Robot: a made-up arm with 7 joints.
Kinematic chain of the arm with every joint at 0, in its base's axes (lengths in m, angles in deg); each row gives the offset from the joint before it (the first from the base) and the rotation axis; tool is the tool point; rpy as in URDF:
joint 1: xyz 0 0 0.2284 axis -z
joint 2: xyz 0 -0.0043 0.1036 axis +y
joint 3: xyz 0 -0.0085 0.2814 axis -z
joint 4: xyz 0 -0.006 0.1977 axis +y
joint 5: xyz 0 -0.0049 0.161 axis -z
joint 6: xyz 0 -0.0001 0.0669 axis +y
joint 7: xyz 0 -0.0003 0.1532 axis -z
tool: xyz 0 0 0 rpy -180 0 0
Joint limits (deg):
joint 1: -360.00..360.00
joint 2: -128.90..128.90
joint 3: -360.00..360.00
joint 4: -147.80..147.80
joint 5: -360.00..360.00
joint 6: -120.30..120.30
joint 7: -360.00..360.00
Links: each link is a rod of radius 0.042 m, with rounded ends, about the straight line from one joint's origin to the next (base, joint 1, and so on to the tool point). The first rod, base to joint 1, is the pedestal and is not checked.
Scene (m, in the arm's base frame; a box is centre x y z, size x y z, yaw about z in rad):
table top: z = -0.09
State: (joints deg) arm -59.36 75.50 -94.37 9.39 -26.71 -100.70 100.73
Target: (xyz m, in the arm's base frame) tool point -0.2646 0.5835 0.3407
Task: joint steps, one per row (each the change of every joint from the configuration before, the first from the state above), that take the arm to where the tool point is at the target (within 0.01 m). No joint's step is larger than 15 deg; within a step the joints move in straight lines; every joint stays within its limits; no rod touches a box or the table.
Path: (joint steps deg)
1: -12.74 0.54 -2.66 -2.70 -1.98 -3.92 0.00
2: -12.74 0.53 -2.66 -2.69 -1.97 -3.92 0.00
3: -12.73 0.54 -2.66 -2.70 -1.98 -3.92 0.00
4: -12.74 0.54 -2.66 -2.70 -1.97 -3.92 0.00
5: -12.74 0.54 -2.66 -2.69 -1.98 -3.92 0.00

